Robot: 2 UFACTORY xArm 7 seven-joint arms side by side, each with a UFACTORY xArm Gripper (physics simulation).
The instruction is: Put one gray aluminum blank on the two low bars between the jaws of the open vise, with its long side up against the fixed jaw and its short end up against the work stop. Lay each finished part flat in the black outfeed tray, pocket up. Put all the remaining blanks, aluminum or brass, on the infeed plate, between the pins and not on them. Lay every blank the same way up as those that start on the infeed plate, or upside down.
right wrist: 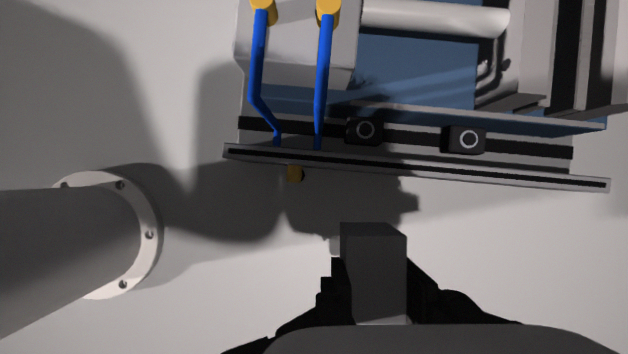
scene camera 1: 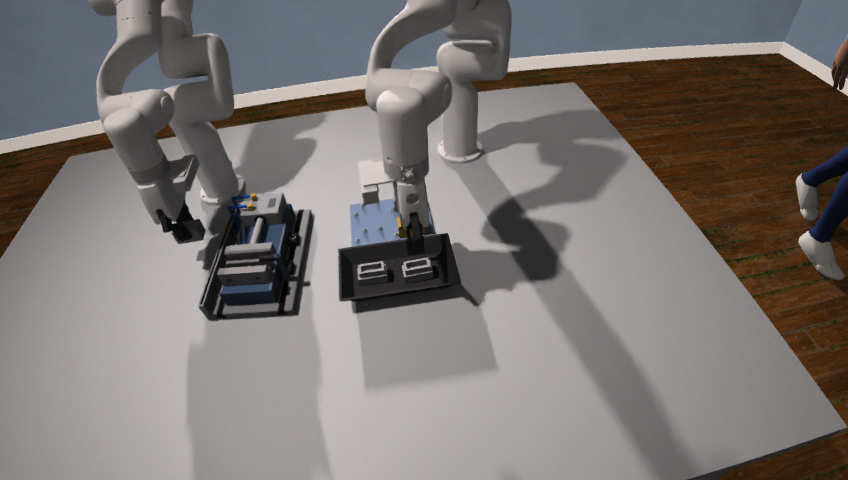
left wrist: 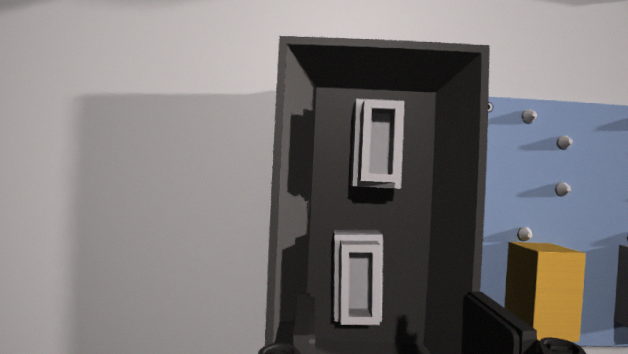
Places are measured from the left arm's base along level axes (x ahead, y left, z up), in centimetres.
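Pixels of known places: left gripper, fingertip midpoint: (scene camera 1: 412, 240) (left wrist: 388, 325); right gripper, fingertip midpoint: (right wrist: 368, 279) (scene camera 1: 187, 232); left arm's base, origin of the base link: (scene camera 1: 459, 150); right arm's base, origin of the base link: (right wrist: 103, 232) (scene camera 1: 223, 190).
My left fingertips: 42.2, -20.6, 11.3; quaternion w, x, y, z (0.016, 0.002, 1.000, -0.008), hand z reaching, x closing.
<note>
Ahead of a thing's pixels: the offset from my left fingertips to its top centre, as dx, dy, dz. "pt": to the spot under its first point.
My right gripper (scene camera 1: 178, 226) (right wrist: 368, 279) is shut on a gray blank @[-18.3, -48.6, -1.3] (scene camera 1: 189, 230) (right wrist: 377, 270), held in the air beside the vise @[-12.2, -33.2, -1.4] (scene camera 1: 249, 292) (right wrist: 415, 70). The vise's jaws stand apart; no blank shows between them, though the bars are partly hidden. Two finished parts, one @[-0.9, -8.9, -6.6] (scene camera 1: 372, 271) (left wrist: 382, 142) and another @[+0.5, +0.3, -6.6] (scene camera 1: 417, 269) (left wrist: 361, 282), lie apart, pocket up, in the black tray (scene camera 1: 340, 279) (left wrist: 274, 200). My left gripper (scene camera 1: 414, 240) (left wrist: 388, 325) is open and empty above the tray's near-plate side. A brass blank @[-12.8, +1.4, -6.9] (scene camera 1: 400, 227) (left wrist: 560, 295) is on the blue infeed plate @[-17.0, -2.9, -10.5] (scene camera 1: 371, 217) (left wrist: 525, 165).
A dark gray block @[pt -20.1, +1.7, -10.0] (left wrist: 622, 285) shows partly at the left wrist view's right edge, beyond the brass blank. Pins @[-12.9, -11.3, -9.7] (left wrist: 529, 116) rise from the plate. Blue hoses @[pt -20.7, -37.2, -0.3] (right wrist: 322, 75) loop over the vise's side. A round arm base (right wrist: 150, 235) stands near my right gripper.
</note>
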